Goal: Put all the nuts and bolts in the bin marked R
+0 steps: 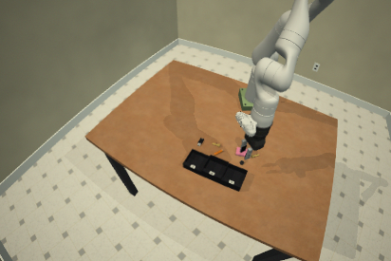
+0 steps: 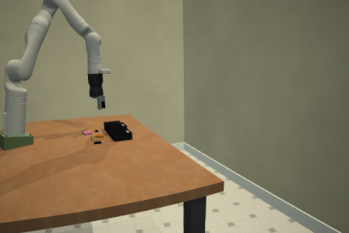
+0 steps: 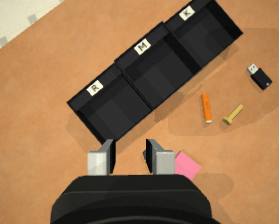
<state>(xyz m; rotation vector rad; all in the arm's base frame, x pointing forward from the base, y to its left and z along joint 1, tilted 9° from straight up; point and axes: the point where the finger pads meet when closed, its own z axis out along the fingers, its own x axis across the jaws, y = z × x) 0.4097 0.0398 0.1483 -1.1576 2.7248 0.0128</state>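
Right now my hand is 130 mm above the dark hex nut and 30 mm past it. The rest, counted from my hand: pink eraser (130 mm below, 90 mm behind, 20 mm to the right); then orange marker (130 mm below, 110 mm to the right, 50 mm behind); then black bin tray (110 mm below, 90 mm to the right, 50 mm ahead).
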